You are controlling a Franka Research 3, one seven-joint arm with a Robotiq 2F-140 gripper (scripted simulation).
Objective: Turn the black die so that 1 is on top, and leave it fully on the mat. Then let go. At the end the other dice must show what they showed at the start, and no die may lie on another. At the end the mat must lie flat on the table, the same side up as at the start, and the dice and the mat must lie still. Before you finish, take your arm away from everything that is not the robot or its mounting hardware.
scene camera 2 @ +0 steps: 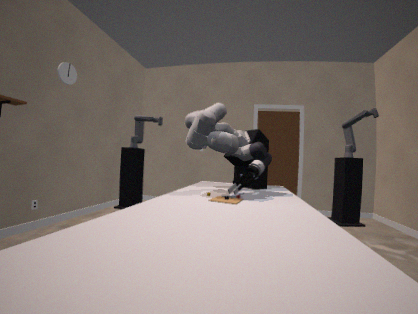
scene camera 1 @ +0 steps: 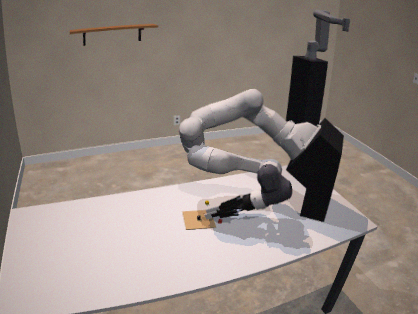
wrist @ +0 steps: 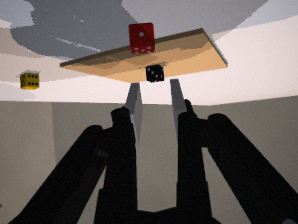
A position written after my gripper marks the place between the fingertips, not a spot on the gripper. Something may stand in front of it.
In view: my gripper (wrist: 156, 94), a red die (wrist: 141, 35) and a tan mat (wrist: 188, 52).
